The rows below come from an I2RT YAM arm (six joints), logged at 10 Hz.
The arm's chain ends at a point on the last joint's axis. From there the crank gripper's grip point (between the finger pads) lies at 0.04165 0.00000 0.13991 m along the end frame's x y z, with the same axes.
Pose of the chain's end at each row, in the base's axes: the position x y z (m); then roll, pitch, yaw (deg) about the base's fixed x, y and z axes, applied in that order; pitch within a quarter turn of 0, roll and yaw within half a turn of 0:
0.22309, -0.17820, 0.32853, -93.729, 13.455, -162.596
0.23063, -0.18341, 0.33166, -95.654, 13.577, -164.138
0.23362, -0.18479, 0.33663, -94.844, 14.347, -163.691
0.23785, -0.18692, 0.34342, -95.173, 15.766, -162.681
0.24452, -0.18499, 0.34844, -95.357, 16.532, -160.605
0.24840, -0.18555, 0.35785, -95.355, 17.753, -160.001
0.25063, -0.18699, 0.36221, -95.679, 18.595, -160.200
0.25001, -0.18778, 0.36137, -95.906, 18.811, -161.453
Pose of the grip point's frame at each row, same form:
0.22822, -0.32290, 0.30999, -93.729, 13.455, -162.596
0.23285, -0.32752, 0.30848, -95.654, 13.577, -164.138
0.23685, -0.32910, 0.31486, -94.844, 14.347, -163.691
0.24434, -0.33085, 0.31996, -95.173, 15.766, -162.681
0.25662, -0.32841, 0.32407, -95.357, 16.532, -160.605
0.26251, -0.32865, 0.33271, -95.355, 17.753, -160.001
0.26480, -0.32986, 0.33581, -95.679, 18.595, -160.200
0.26130, -0.33078, 0.33431, -95.906, 18.811, -161.453

